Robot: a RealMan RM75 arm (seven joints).
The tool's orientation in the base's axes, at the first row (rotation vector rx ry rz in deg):
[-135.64 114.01 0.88]
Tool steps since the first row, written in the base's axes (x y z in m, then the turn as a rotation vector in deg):
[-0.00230 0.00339 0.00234 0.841 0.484 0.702]
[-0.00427 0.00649 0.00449 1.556 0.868 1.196]
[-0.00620 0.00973 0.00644 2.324 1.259 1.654]
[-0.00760 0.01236 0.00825 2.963 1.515 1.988]
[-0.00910 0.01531 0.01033 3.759 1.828 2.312]
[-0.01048 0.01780 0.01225 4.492 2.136 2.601]
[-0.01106 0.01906 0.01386 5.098 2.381 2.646]
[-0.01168 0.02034 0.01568 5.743 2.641 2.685]
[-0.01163 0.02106 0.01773 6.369 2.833 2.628]
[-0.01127 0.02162 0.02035 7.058 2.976 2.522]
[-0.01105 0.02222 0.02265 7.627 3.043 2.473]
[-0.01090 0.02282 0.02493 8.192 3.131 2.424]
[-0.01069 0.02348 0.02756 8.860 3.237 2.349]
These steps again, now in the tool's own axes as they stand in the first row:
[-0.00382 0.00161 -0.00224 -0.359 -0.933 -0.660]
[-0.00730 0.00295 -0.00430 -0.633 -1.718 -1.119]
[-0.01090 0.00424 -0.00615 -0.903 -2.556 -1.541]
[-0.01380 0.00511 -0.00788 -1.058 -3.239 -1.848]
[-0.01704 0.00602 -0.00986 -1.241 -4.087 -2.139]
[-0.01981 0.00689 -0.01170 -1.429 -4.870 -2.397]
[-0.02121 0.00719 -0.01327 -1.568 -5.510 -2.416]
[-0.02265 0.00753 -0.01505 -1.714 -6.191 -2.428]
[-0.02343 0.00729 -0.01706 -1.793 -6.839 -2.348]
[-0.02402 0.00676 -0.01965 -1.811 -7.538 -2.219]
[-0.02466 0.00637 -0.02191 -1.776 -8.109 -2.154]
[-0.02532 0.00605 -0.02416 -1.764 -8.679 -2.088]
[-0.02603 0.00565 -0.02675 -1.750 -9.352 -1.992]

